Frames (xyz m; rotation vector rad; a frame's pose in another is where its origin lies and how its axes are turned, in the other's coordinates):
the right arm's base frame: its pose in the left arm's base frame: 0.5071 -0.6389 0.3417 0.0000 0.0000 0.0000
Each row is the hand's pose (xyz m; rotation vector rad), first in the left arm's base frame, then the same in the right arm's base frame.
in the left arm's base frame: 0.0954 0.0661 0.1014 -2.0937 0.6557 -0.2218
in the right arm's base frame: -0.4117 0.7050 -0.2403 -2.0937 0.6557 -0.2218
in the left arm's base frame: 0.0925 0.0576 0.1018 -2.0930 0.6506 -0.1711
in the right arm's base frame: -0.4146 0.6965 -0.2399 -2.0930 0.6506 -0.1711
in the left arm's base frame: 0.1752 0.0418 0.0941 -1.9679 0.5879 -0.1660
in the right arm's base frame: -0.3319 0.6807 -0.2476 -1.9679 0.5879 -0.1660
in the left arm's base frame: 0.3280 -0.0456 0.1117 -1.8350 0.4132 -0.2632
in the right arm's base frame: -0.1791 0.5933 -0.2300 -1.8350 0.4132 -0.2632
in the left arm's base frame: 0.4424 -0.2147 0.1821 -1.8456 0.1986 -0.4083
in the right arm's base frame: -0.0647 0.4242 -0.1596 -1.8456 0.1986 -0.4083
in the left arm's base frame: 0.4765 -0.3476 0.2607 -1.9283 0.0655 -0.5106
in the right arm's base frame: -0.0306 0.2913 -0.0810 -1.9283 0.0655 -0.5106
